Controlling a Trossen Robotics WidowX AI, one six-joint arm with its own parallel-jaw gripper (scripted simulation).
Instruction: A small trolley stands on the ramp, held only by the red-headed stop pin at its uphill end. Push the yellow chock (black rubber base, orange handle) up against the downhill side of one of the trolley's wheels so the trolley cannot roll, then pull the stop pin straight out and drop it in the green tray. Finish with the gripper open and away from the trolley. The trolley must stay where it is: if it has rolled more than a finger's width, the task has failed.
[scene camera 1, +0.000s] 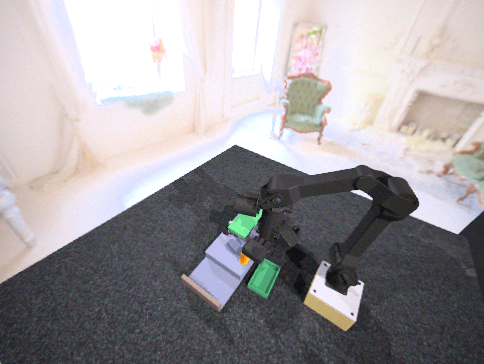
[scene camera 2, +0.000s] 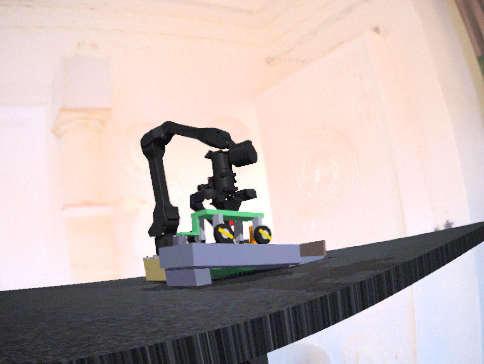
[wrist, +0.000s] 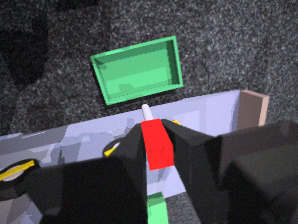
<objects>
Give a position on a green tray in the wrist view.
151, 66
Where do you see a red-headed stop pin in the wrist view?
At 159, 149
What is my gripper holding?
A red-headed stop pin.
</objects>
